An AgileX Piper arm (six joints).
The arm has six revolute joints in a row. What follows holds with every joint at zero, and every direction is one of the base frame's.
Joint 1 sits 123 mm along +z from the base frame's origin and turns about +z.
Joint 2 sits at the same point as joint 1 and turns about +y.
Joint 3 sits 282.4 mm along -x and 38.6 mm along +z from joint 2 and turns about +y.
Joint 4 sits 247.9 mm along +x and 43.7 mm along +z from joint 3 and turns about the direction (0.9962, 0, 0.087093).
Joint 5 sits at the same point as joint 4 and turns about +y.
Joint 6 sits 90.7 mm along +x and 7.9 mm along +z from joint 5 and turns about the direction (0.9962, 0, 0.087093).
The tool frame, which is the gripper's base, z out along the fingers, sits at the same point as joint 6; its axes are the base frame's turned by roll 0, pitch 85.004 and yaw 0 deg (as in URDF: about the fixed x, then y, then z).
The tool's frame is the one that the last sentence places.
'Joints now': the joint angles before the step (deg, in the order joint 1, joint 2, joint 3, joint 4, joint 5, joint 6). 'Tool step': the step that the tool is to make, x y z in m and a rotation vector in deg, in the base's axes. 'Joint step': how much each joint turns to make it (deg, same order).
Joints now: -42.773, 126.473, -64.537, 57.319, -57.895, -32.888
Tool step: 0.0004, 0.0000, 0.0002, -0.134, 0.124, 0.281
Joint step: 0.004, -0.002, 0.007, -0.333, -0.004, 0.003
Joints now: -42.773, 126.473, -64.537, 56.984, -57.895, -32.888
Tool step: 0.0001, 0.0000, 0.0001, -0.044, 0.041, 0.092
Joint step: -0.002, -0.009, 0.008, -0.112, 0.001, 0.000
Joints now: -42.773, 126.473, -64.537, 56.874, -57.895, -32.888
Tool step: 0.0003, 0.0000, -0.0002, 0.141, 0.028, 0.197
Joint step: -0.006, 0.001, -0.010, -0.120, 0.220, -0.007
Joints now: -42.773, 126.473, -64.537, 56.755, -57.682, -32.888
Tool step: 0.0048, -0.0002, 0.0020, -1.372, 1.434, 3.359
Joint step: -0.007, 0.008, -0.004, -3.905, 0.211, 0.007
